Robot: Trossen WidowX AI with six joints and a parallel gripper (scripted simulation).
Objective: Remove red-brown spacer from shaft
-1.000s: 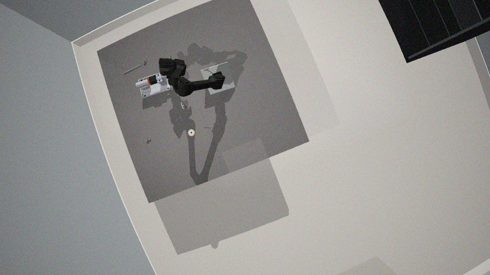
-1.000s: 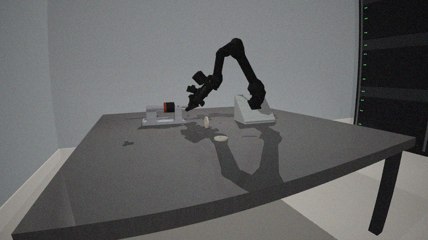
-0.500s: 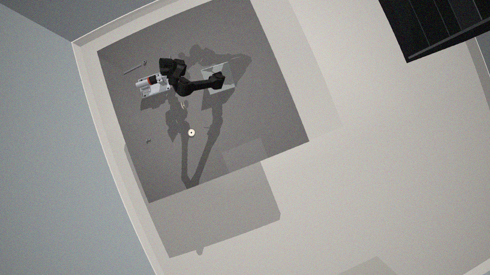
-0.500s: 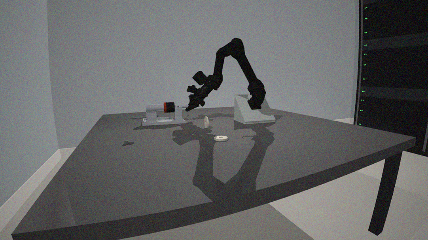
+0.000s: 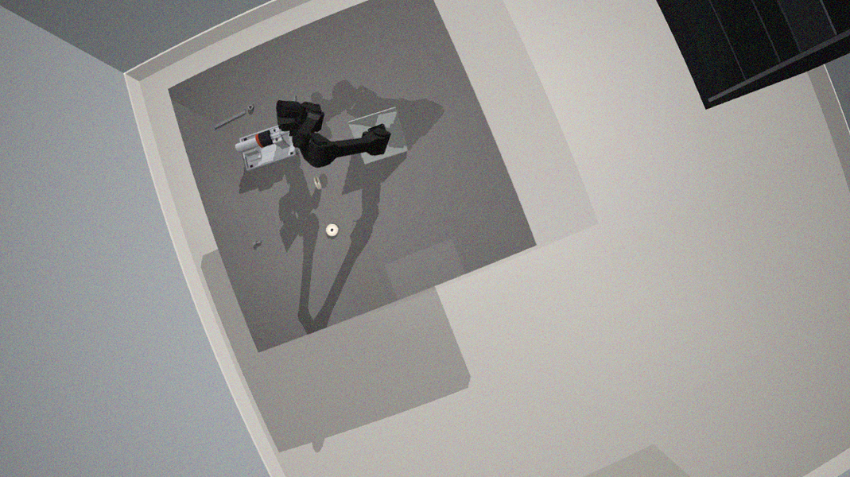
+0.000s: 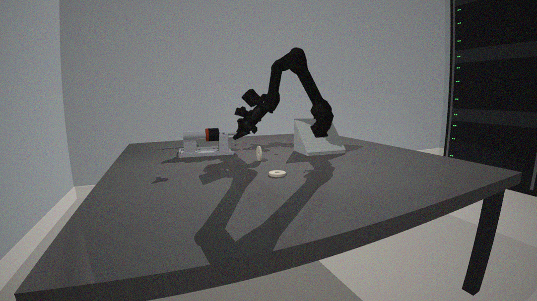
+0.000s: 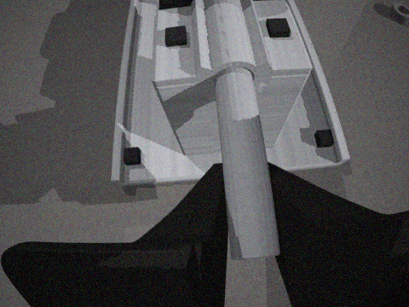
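Right now my gripper tip is 60 mm short of the pale shaft and 20 mm below it. The rest, counted from my gripper tip: small grey part: 370 mm to the left, 300 mm ahead, 50 mm below; red-brown spacer: 120 mm ahead, 20 mm above, 10 mm to the right; cream disc: 230 mm to the left, 40 mm behind, 30 mm below.
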